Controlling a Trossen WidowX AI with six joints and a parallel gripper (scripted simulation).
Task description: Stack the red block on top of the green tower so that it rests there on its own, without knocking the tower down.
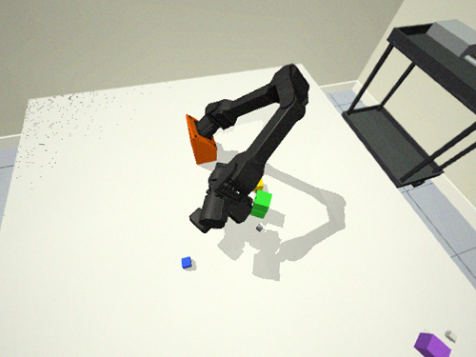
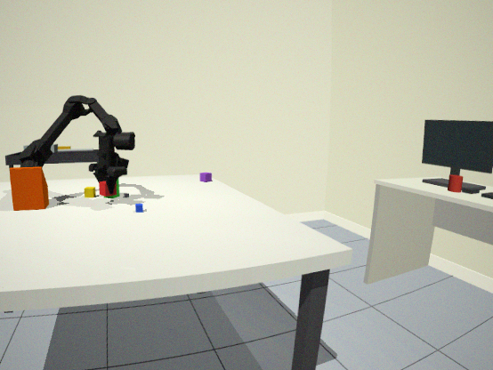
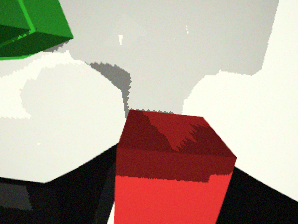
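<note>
The small grey cube is 110 mm to the left of my gripper tip, 70 mm ahead of it and 40 mm below it. Also, from my gripper tip: red block: 20 mm above; then yellow block: 160 mm to the left, 70 mm behind, 20 mm below; then blue cube: 140 mm to the right, 100 mm ahead, 30 mm below.
</note>
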